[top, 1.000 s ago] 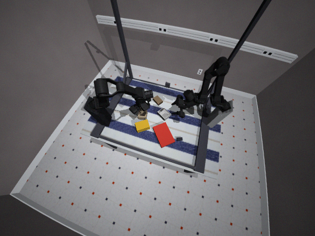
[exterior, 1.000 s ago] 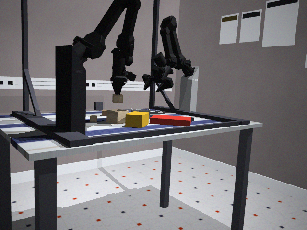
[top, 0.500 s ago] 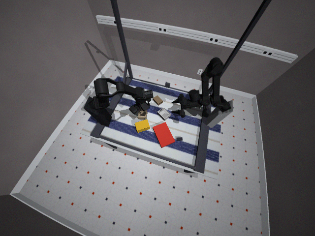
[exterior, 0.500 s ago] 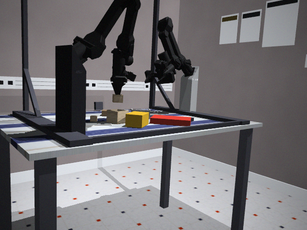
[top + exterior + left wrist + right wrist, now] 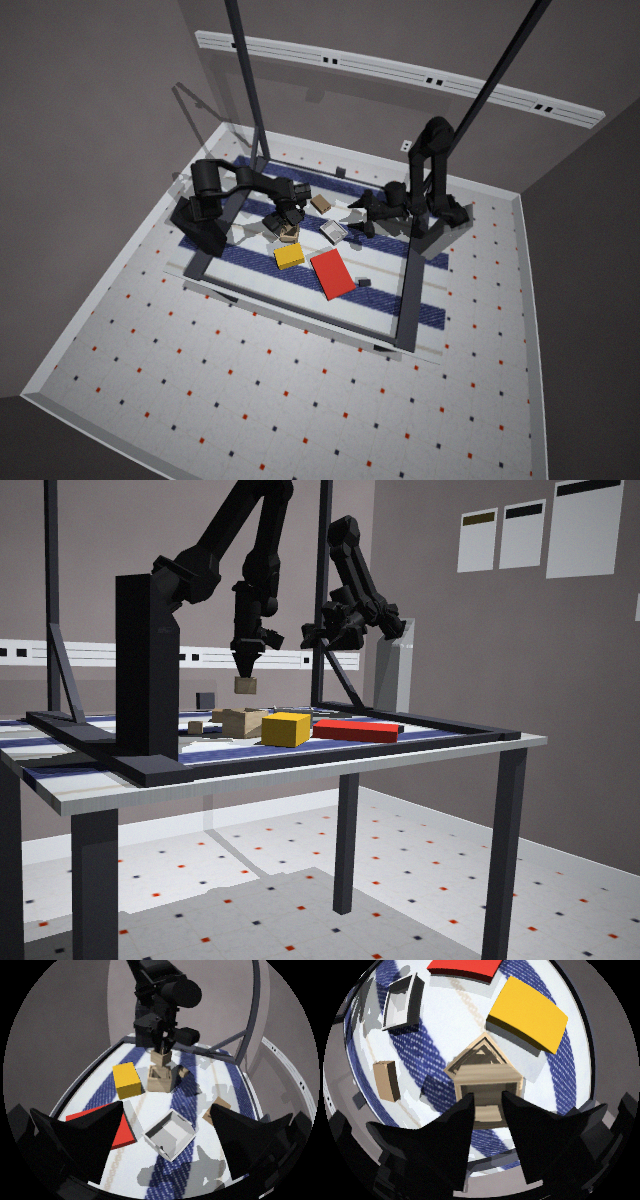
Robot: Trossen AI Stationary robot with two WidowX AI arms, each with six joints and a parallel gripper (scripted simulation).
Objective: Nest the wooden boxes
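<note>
Now: right hand 14 cm above the medium wooden box. Also, from my right hand: white box 21 cm to the left, 13 cm below, 1 cm behind; then tiny wooden box 14 cm below, 10 cm behind, 5 cm to the right; then brown block 17 cm behind, 14 cm to the left, 14 cm below.
</note>
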